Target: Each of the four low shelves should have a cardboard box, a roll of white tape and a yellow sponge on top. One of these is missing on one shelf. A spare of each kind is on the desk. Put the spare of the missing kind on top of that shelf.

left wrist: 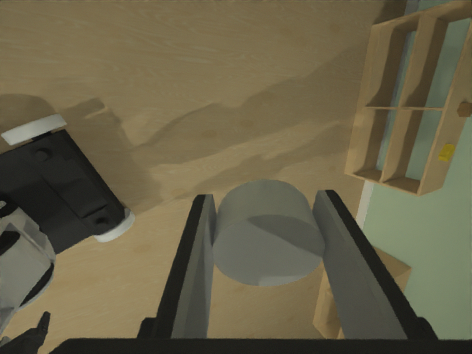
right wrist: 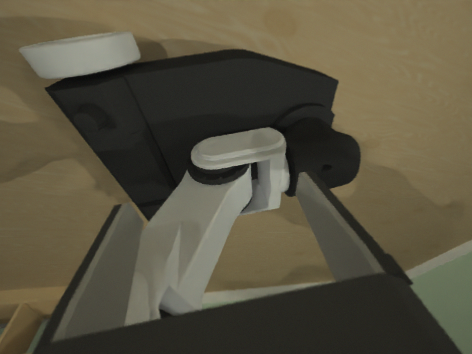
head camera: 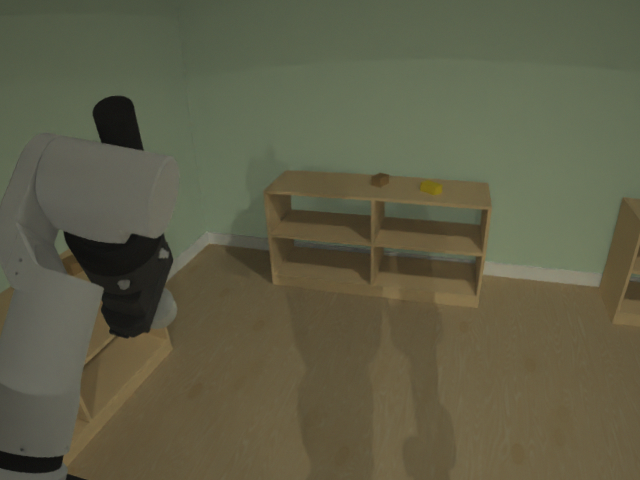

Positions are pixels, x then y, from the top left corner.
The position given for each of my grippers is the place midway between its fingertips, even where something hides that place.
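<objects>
My left gripper is visible in the head camera view (149, 307) and in the left wrist view (263, 205). In the right wrist view, my left gripper is out of frame.
</objects>
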